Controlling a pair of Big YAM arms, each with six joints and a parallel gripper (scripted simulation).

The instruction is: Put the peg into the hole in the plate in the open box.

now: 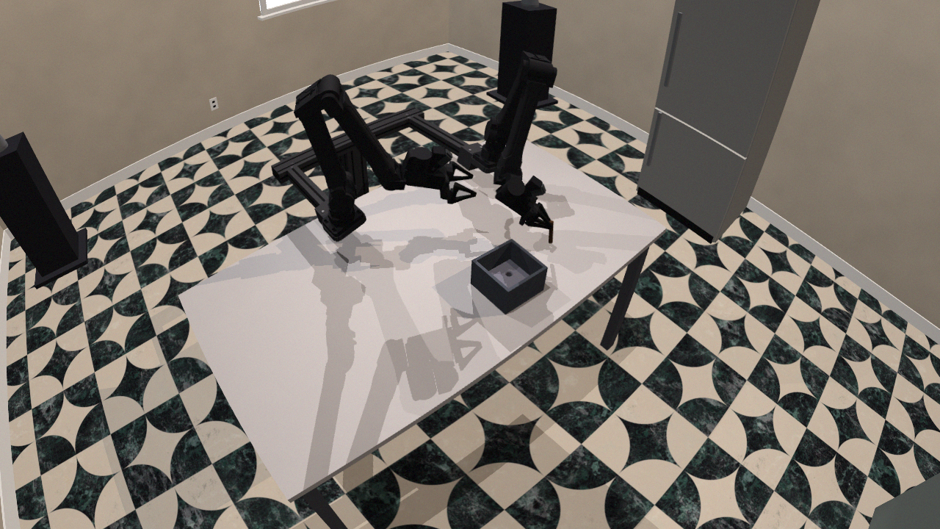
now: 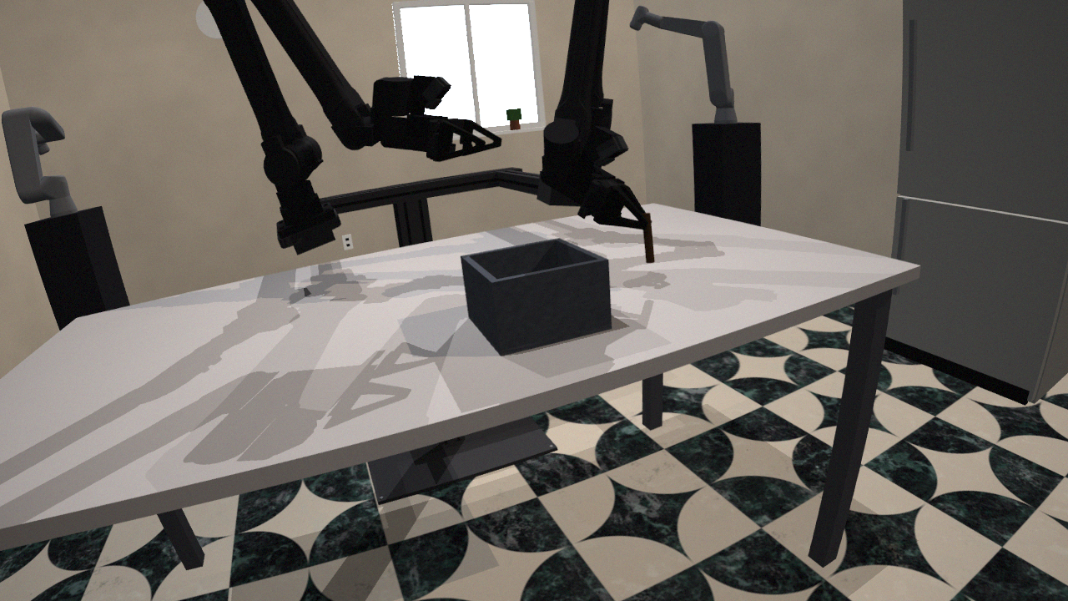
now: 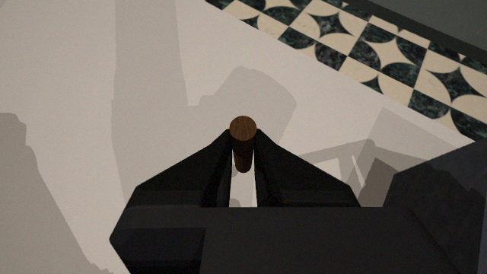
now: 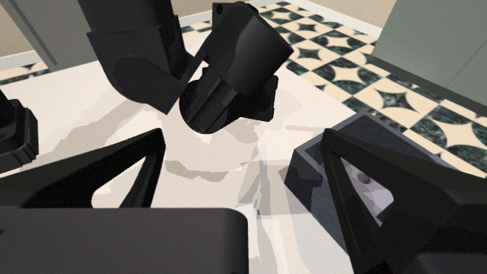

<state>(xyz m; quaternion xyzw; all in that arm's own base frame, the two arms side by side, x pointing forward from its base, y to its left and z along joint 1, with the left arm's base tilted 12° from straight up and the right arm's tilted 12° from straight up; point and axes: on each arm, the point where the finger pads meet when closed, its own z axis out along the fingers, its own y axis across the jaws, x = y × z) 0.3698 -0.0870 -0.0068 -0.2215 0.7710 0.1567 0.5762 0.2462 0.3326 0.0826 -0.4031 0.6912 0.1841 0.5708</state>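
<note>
Right now my left hand is 50 mm short of the pale plate, 210 mm to the left of it and 60 mm above it. Round my left hand: brown peg (10 mm ahead, 20 mm below); dark box (50 mm ahead, 210 mm to the right, 80 mm below).
</note>
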